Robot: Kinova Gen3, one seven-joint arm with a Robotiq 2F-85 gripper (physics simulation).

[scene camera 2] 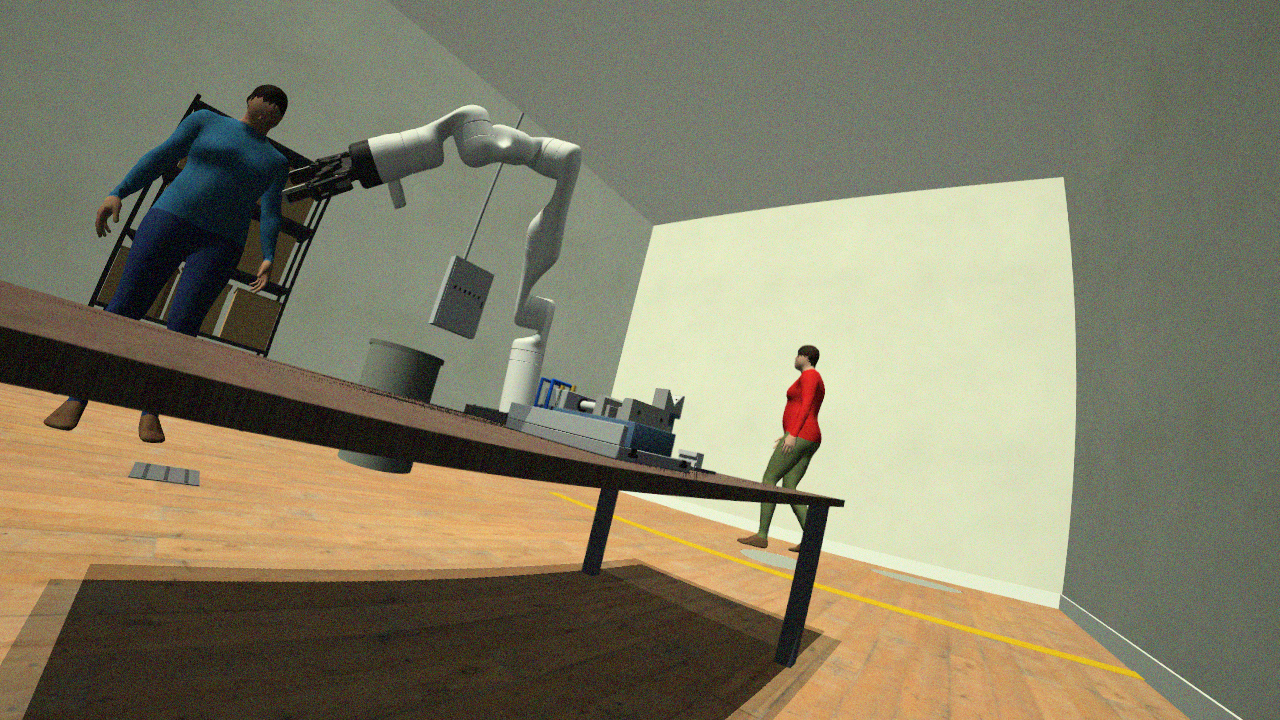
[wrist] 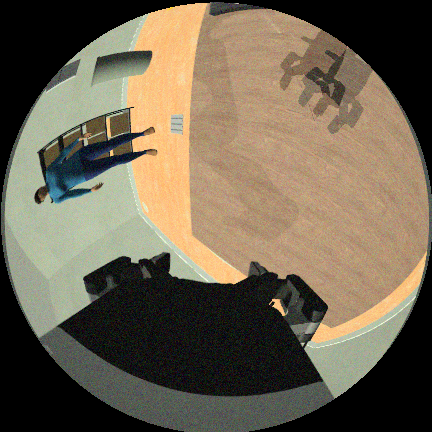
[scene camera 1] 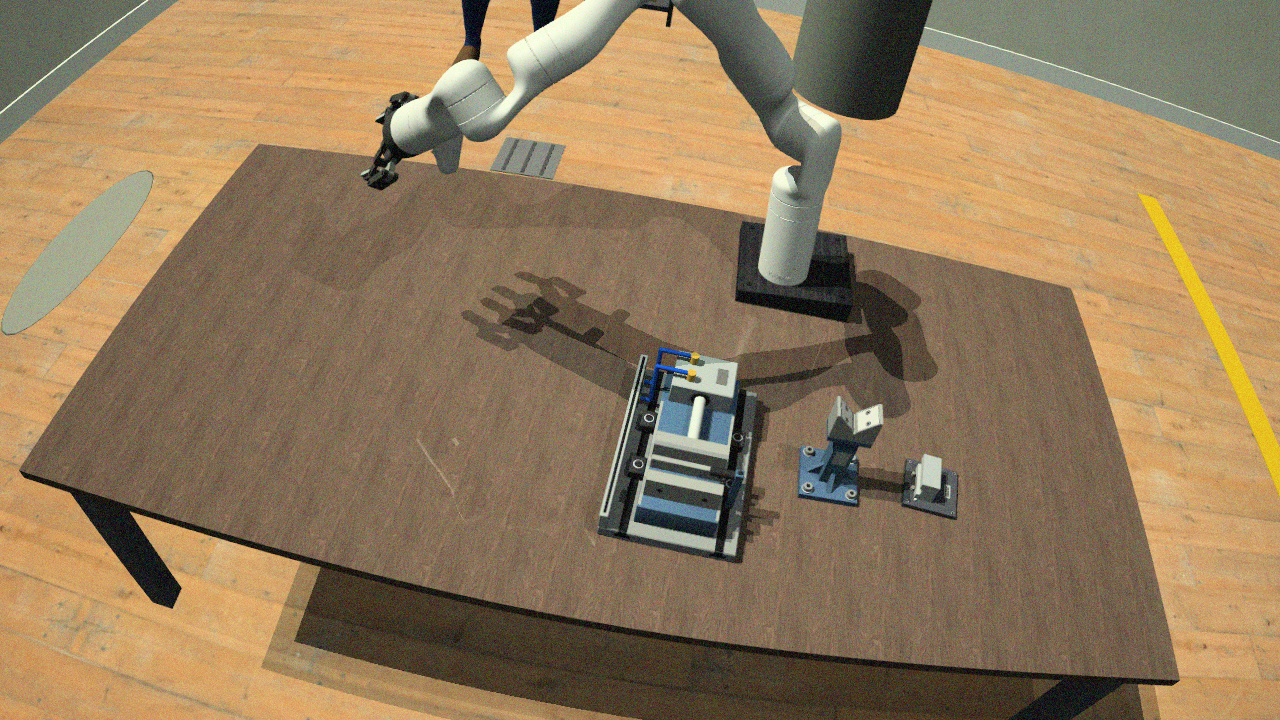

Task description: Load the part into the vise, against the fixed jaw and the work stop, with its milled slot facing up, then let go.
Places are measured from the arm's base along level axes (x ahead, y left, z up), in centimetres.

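Pixels of known places: gripper, fingertip midpoint: (scene camera 2: 287, 188) (wrist: 208, 266) (scene camera 1: 373, 148); arm's base at its link origin: (scene camera 1: 783, 269).
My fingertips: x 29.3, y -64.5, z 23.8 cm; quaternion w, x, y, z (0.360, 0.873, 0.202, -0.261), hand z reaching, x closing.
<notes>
Ahead of a thing's pixels: the offset from my fingertips to its top centre. "*": to the spot under its first point.
My gripper (scene camera 1: 381, 138) (scene camera 2: 298, 182) (wrist: 208, 266) is open and empty, high above the back left of the table, far from the vise. The vise @(dx +16.7, dy +59.3, dz -17.1 cm) (scene camera 1: 688, 447) (scene camera 2: 572, 430), grey and blue on a grey base, stands at the table's front centre. Its front jaw block @(* dx +27.5, dy +61.4, dz -19.1 cm) (scene camera 1: 682, 494) is nearest the table's front edge. A pale grey block @(dx +7.0, dy +96.1, dz -22.6 cm) (scene camera 1: 930, 472), perhaps the part, sits on a small dark plate @(dx +6.9, dy +97.5, dz -26.2 cm) (scene camera 1: 947, 507) at the right. I cannot make out a milled slot or clearly identify the work stop. The vise and block do not show in the wrist view.
A blue stand (scene camera 1: 838, 454) with an angled, V-shaped top stands between the vise and the small plate. Blue hoses @(* dx +6.6, dy +51.6, dz -18.6 cm) (scene camera 1: 660, 361) rise at the vise's back left. The arm's black base (scene camera 1: 794, 300) is behind the vise. A person in blue (scene camera 2: 211, 170) (wrist: 67, 170) stands beyond the table.
</notes>
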